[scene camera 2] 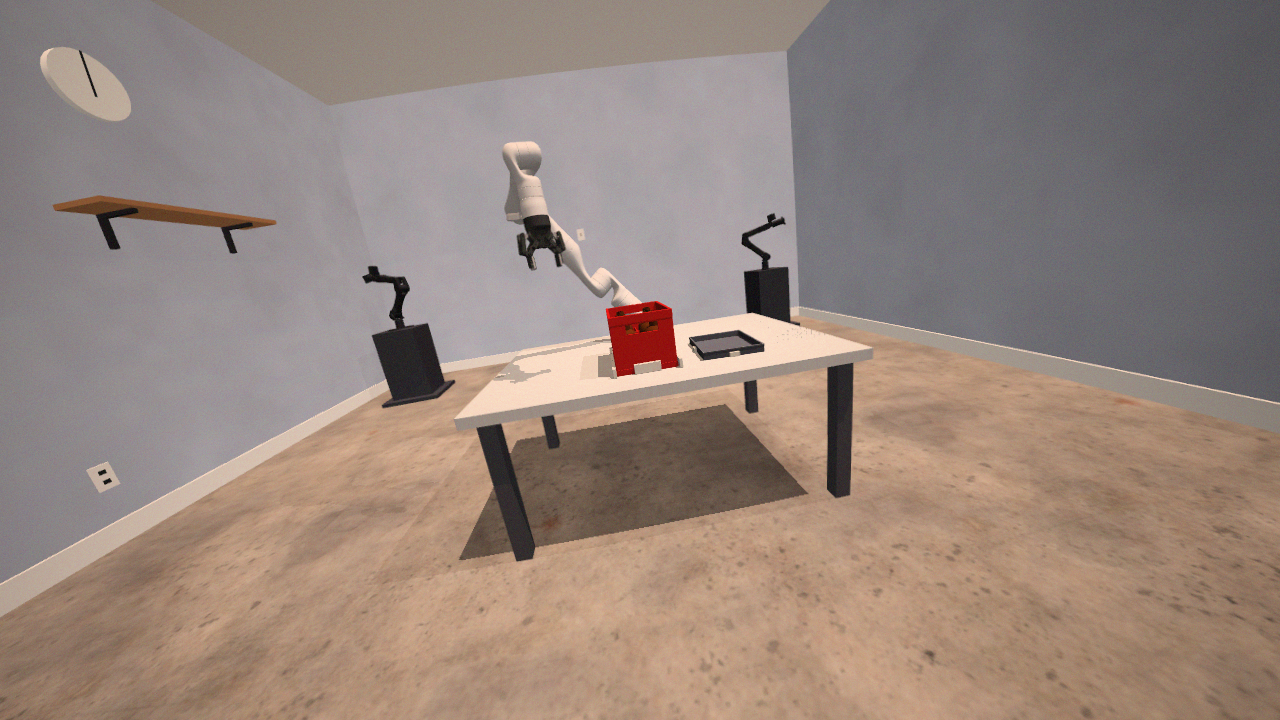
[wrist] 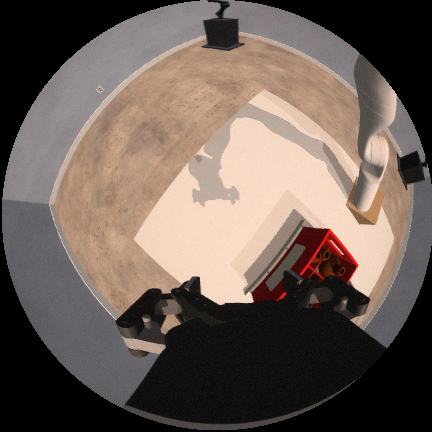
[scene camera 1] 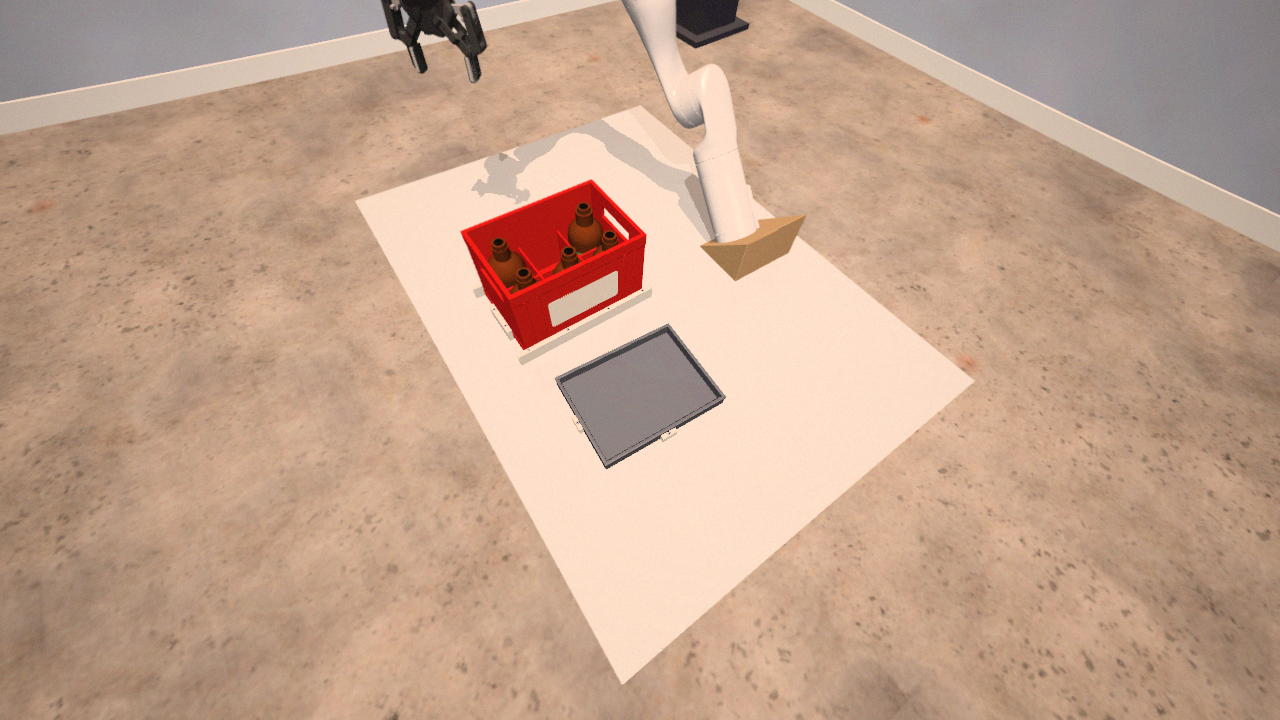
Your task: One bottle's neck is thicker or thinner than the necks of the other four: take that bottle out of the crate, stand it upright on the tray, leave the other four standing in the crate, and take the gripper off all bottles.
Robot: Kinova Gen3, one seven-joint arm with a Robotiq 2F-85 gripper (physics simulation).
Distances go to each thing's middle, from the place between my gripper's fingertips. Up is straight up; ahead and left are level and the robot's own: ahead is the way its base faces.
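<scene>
With the dark grey tray point(scene camera 1: 628, 398) as my reference, my hand is well above it and a long way to the right of it.
</scene>
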